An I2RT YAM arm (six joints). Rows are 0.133 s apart.
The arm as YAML. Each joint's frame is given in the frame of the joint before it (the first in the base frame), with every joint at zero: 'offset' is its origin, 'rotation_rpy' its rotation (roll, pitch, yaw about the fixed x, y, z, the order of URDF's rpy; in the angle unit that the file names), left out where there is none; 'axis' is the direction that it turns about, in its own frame. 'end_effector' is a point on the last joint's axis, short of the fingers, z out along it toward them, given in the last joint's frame.
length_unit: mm
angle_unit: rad
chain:
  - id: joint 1
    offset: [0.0, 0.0, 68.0]
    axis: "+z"
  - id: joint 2
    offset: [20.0, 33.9, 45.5]
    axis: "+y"
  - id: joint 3
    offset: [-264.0, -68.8, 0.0]
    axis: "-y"
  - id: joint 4
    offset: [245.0, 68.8, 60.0]
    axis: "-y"
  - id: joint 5
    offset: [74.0, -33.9, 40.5]
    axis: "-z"
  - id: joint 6
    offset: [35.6, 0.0, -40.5]
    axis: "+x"
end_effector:
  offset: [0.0, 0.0, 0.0]
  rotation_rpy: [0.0, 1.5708, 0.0]
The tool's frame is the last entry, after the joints.
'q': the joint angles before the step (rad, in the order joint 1, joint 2, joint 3, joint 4, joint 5, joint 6). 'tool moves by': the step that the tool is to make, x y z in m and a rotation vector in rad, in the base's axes. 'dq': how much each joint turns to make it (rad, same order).
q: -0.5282 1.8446 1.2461 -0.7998 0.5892 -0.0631
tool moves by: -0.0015 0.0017 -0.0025 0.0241 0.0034 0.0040
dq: 0.0004 0.0000 -0.0079 -0.0069 -0.0194 -0.0005
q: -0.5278 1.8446 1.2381 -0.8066 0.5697 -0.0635
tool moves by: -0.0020 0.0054 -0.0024 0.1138 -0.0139 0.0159
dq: 0.0011 -0.0003 0.0000 -0.0453 -0.1064 -0.0006
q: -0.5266 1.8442 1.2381 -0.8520 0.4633 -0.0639
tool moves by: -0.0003 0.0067 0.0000 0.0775 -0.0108 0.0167
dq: 0.0098 -0.0045 0.0000 -0.0339 -0.0729 0.0002
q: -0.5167 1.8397 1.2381 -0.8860 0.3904 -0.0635
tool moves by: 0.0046 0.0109 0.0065 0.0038 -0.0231 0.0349
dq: 0.0338 -0.0214 0.0000 -0.0030 -0.0144 0.0003
